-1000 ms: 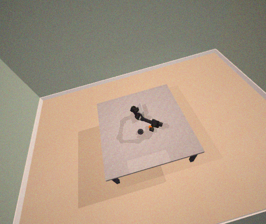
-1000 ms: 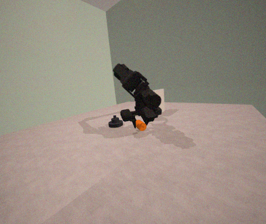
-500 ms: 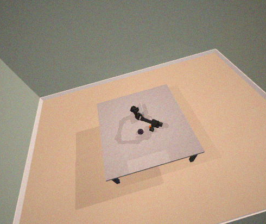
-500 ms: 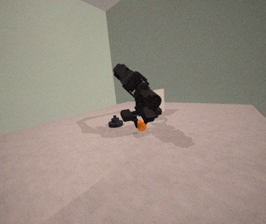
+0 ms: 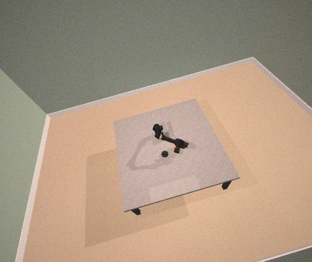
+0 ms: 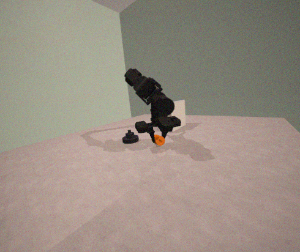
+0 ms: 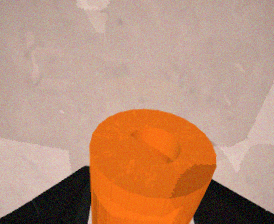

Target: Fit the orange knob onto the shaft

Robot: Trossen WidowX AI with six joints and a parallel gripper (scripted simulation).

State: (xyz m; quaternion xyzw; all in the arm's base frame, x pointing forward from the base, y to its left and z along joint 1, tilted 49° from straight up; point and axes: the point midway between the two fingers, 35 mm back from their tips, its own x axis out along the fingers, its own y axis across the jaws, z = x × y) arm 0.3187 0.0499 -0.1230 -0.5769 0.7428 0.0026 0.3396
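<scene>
My gripper tip is 170 mm to the left of the dark round pedestal, 20 mm short of it and 10 mm below it. The rest, counted from my gripper tip: orange knob: 10 mm above.
</scene>
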